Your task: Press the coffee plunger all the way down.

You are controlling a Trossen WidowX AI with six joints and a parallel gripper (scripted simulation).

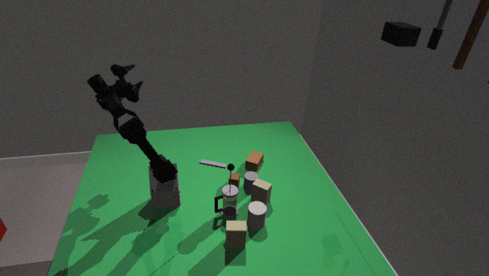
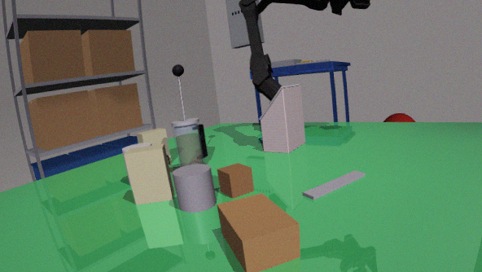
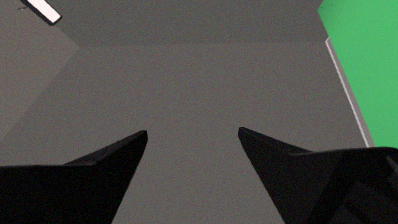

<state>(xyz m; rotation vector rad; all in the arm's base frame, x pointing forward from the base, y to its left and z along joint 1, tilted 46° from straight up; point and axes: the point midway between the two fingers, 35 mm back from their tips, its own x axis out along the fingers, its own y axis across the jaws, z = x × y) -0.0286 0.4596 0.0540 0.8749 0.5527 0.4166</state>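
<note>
My gripper tip is now 28 cm short of the coffee press, 47 cm to the left of it and 40 cm above it. From my gripper tip the other things lie so: brown box: 55 cm ahead, 16 cm to the right, 50 cm below; flat grey bar: 32 cm ahead, 10 cm to the right, 53 cm below.
</note>
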